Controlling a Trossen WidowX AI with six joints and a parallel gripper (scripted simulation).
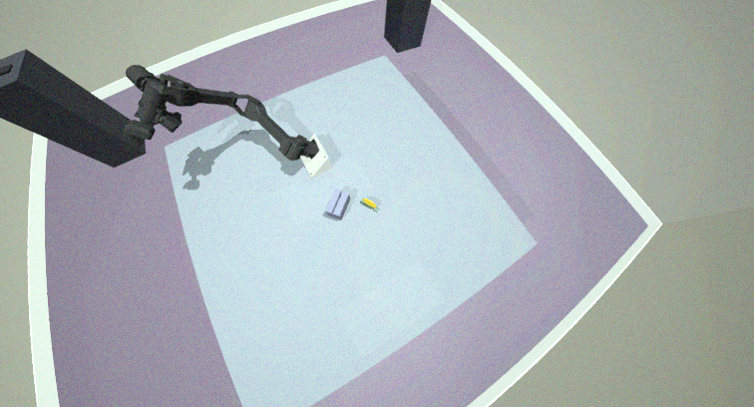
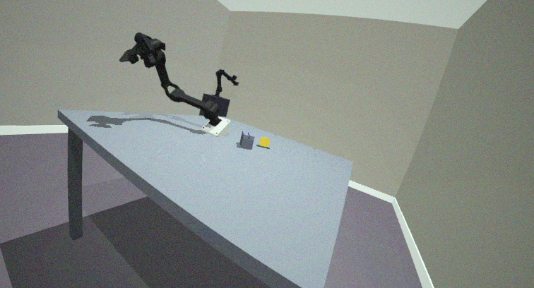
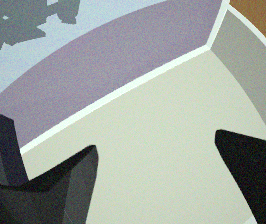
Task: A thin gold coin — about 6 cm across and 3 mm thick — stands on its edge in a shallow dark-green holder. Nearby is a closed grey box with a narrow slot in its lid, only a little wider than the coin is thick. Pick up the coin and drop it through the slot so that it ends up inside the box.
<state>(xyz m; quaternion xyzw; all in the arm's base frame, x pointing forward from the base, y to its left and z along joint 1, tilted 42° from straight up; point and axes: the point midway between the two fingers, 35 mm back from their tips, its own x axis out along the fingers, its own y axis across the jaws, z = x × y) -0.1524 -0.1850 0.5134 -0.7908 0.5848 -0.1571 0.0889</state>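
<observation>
The gold coin lies 62 cm to the left of my gripper tip, 45 cm ahead of it and 28 cm below it.
</observation>
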